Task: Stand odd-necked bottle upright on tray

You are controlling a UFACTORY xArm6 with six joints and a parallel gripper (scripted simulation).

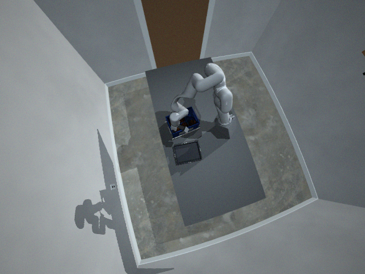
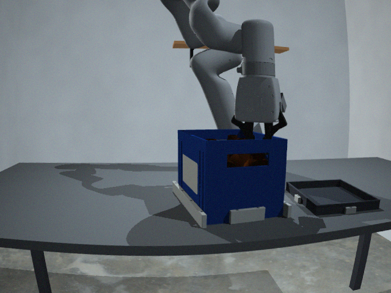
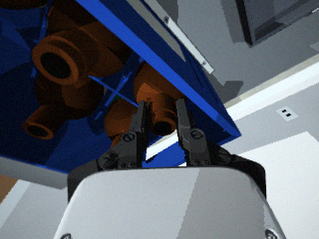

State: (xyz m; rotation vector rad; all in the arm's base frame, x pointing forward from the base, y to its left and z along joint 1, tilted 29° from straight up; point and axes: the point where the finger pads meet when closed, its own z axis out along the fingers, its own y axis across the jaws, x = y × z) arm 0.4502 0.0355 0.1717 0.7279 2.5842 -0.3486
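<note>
Now: the blue crate 80 mm behind my hand, 60 mm to the right of it and 70 mm below it. From my hand the other things lie so: bottle 70 mm behind, 100 mm to the right, 70 mm below; then dark tray 60 mm behind, 230 mm to the left, 150 mm below.
</note>
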